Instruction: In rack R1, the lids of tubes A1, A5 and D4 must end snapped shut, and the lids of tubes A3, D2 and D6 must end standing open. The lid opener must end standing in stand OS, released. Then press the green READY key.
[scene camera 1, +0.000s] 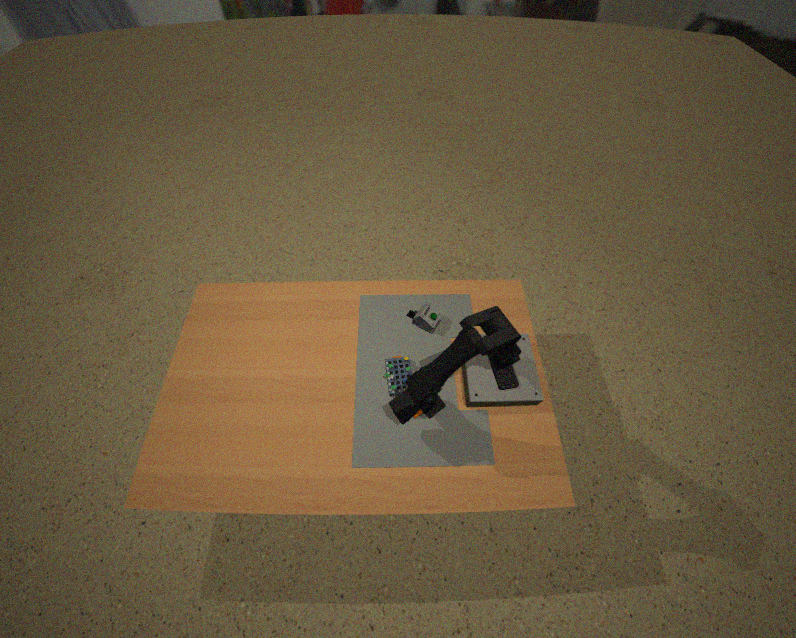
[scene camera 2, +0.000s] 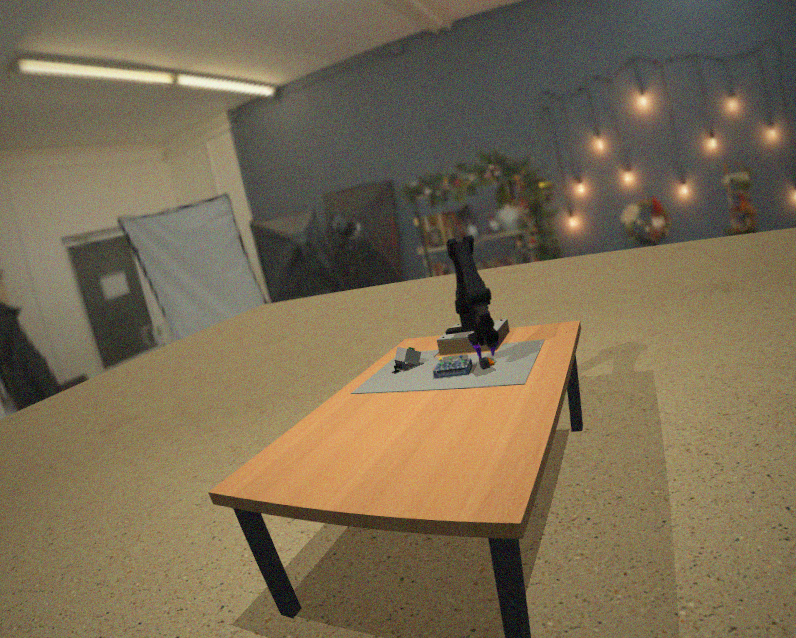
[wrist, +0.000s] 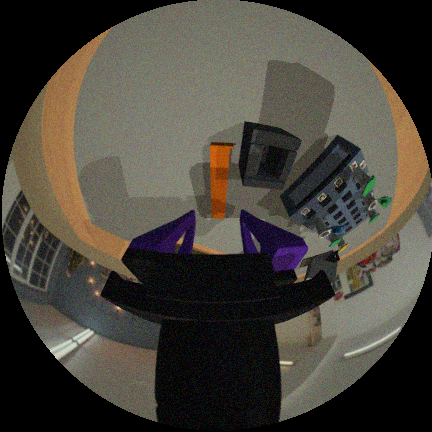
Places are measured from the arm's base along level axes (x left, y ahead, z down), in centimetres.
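Pixels of known places: gripper, fingertip midpoint: (wrist: 217, 214); arm's base at its link origin: (scene camera 1: 499, 361) (scene camera 2: 469, 329).
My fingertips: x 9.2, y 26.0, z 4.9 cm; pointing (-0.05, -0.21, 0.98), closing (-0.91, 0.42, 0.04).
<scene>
Ahead of a thing's pixels: the offset from my fingertips to its top centre. Level surfaces: height alone.
My gripper (scene camera 2: 485, 350) (wrist: 217, 214) is open and empty, its purple fingertips above the near end of the orange lid opener {dy +2.8, dx +1.1, dz +0.3 cm} (scene camera 1: 417, 413) (scene camera 2: 490, 362) (wrist: 220, 175). The opener lies on the grey mat {dz +1.2 cm} (scene camera 1: 378, 445) (wrist: 150, 100), beside the dark hollow stand OS {dy +7.5, dx +0.0, dz -2.0 cm} (wrist: 251, 170). In the wrist view the blue-grey rack R1 {dy +9.0, dx -12.0, dz -4.5 cm} (scene camera 1: 398, 375) (scene camera 2: 452, 372) (wrist: 330, 190) is to the right of the stand. It holds several tubes with green, blue and yellow lids. Some lids stand up, but which tubes are open is too small to tell. In scene camera 1 the arm hides the fingertips and stand.
A grey key box {dy -5.7, dx -32.0, dz -7.2 cm} (scene camera 1: 423, 322) (scene camera 2: 407, 356) (wrist: 322, 268) with a green key {dy -7.4, dx -30.5, dz -6.3 cm} (scene camera 1: 433, 316) stands beyond the rack. The arm's grey base plate (scene camera 1: 478, 396) (scene camera 2: 455, 345) is at the mat's edge. The wooden table {dz +1.5 cm} (scene camera 1: 265, 398) (scene camera 2: 398, 458) extends past the mat.
</scene>
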